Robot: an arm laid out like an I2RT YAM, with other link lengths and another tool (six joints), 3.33 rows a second.
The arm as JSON. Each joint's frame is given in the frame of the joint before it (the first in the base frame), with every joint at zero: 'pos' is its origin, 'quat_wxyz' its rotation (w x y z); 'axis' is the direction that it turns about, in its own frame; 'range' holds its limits. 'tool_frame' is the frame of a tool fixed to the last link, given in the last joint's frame.
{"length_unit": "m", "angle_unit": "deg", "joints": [
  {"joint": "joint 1", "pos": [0.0, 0.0, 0.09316], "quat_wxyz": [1.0, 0.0, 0.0, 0.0], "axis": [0.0, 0.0, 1.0], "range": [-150.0, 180.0]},
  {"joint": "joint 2", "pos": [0.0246, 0.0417, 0.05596], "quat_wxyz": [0.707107, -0.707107, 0.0, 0.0], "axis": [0.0, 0.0, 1.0], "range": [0.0, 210.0]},
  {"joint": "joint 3", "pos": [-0.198, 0.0, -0.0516], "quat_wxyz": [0.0, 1.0, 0.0, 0.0], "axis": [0.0, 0.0, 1.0], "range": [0.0, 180.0]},
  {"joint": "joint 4", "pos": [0.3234, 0.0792, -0.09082], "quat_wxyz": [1.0, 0.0, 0.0, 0.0], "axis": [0.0, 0.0, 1.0], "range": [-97.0, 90.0]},
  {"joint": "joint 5", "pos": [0.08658, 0.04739, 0.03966], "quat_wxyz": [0.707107, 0.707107, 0.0, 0.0], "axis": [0.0, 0.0, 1.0], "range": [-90.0, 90.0]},
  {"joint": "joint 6", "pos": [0.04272, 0.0, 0.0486], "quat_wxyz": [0.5, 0.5, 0.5, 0.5], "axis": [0.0, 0.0, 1.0], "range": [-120.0, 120.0]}
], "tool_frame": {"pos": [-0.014, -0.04, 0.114], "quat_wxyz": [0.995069, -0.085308, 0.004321, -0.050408]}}
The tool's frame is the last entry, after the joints.
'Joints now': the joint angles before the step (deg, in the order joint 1, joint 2, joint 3, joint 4, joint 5, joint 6). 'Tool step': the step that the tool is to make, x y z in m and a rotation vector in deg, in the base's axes. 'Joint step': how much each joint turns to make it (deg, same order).
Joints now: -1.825 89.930 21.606 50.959 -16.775 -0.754
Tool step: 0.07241 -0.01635 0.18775 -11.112 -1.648 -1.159
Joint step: -1.443 -18.338 24.677 -43.758 3.103 -10.973
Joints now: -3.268 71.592 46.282 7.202 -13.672 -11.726
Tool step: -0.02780 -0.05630 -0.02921 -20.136 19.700 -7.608
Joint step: -3.496 -2.993 8.176 -31.278 14.012 -17.223
